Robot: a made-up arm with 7 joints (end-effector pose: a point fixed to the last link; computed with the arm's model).
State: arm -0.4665 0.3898 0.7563 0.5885 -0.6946 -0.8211 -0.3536
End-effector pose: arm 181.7 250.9 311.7 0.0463 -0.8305 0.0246 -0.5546
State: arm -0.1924 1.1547 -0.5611 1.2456 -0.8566 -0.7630 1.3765
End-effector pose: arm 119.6 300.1 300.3 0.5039 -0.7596 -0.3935 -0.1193
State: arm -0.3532 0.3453 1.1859 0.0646 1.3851 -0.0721 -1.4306
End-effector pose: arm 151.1 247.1 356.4 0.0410 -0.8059 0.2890 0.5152
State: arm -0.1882 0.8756 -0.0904 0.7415 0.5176 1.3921 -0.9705
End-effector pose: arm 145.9 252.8 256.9 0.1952 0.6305 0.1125 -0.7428
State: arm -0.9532 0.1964 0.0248 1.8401 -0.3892 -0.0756 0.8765
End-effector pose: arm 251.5 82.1 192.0 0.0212 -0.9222 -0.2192 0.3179
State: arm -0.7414 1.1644 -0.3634 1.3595 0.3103 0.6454 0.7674
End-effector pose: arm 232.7 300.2 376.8 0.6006 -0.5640 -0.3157 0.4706
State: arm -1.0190 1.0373 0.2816 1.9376 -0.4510 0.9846 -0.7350
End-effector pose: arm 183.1 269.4 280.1 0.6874 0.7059 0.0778 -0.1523
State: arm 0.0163 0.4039 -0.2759 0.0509 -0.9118 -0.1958 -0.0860
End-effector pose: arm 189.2 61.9 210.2 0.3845 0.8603 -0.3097 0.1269
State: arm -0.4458 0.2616 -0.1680 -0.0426 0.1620 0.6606 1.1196
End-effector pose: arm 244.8 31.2 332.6 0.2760 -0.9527 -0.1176 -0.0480
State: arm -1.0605 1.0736 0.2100 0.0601 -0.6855 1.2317 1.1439
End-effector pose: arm 242.3 184.2 531.5 0.1480 -0.9420 -0.2931 -0.0698
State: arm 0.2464 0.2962 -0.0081 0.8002 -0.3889 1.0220 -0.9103
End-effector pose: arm -21.0 98.7 117.2 0.7337 0.4733 -0.0397 -0.4859
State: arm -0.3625 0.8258 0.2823 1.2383 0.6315 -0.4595 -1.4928
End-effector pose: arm 206.1 251.2 234.6 0.1897 0.5232 -0.6340 -0.5370
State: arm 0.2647 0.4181 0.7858 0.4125 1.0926 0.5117 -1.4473
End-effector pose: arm 39.8 259.0 249.4 0.3254 0.6380 -0.1586 -0.6797
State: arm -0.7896 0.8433 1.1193 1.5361 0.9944 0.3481 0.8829
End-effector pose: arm 183.5 315.3 319.7 0.2850 -0.7981 -0.3918 0.3582
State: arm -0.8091 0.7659 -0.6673 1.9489 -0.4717 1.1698 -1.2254
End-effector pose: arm 140.7 228.9 229.0 0.6208 0.6066 0.1793 -0.4632
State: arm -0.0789 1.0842 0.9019 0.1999 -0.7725 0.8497 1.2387
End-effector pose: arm 113.4 298.0 455.6 0.1249 -0.8086 -0.5749 0.0059
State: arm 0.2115 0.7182 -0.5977 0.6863 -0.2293 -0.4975 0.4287
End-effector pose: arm 74.1 137.3 151.3 0.0989 -0.9055 0.3175 0.2637
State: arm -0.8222 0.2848 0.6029 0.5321 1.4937 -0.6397 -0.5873
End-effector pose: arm 328.0 85.7 375.0 0.5051 -0.6446 0.5440 0.1826
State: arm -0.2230 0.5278 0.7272 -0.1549 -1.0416 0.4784 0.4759
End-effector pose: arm 176.5 227.1 354.3 0.2654 0.9243 0.0811 0.2621
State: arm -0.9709 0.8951 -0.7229 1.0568 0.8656 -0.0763 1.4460
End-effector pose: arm 324.8 108.9 328.2 0.8349 -0.4888 0.0909 -0.2363
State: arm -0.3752 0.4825 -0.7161 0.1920 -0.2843 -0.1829 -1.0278
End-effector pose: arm 225.8 -58.2 235.9 0.1645 0.3850 -0.9041 -0.0850
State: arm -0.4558 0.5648 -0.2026 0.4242 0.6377 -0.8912 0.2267
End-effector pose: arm 265.9 31.4 316.3 0.3974 -0.6469 0.5932 -0.2677
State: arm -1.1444 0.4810 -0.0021 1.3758 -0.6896 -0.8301 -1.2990
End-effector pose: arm 364.1 115.1 364.0 0.0106 0.6571 -0.6908 0.3013
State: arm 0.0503 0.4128 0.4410 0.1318 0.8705 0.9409 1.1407
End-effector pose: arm 134.8 179.0 309.6 0.6687 -0.5560 -0.3872 0.3063
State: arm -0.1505 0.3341 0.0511 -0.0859 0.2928 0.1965 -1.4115
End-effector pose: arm 229.4 54.3 286.7 0.0955 0.5556 -0.7933 -0.2301
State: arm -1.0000 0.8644 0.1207 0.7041 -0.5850 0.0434 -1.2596
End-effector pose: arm 338.4 183.1 452.6 0.0610 0.6797 -0.7127 0.1626
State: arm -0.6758 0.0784 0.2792 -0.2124 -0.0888 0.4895 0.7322
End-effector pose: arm 253.5 76.3 393.2 0.0635 0.9602 0.0760 0.2611
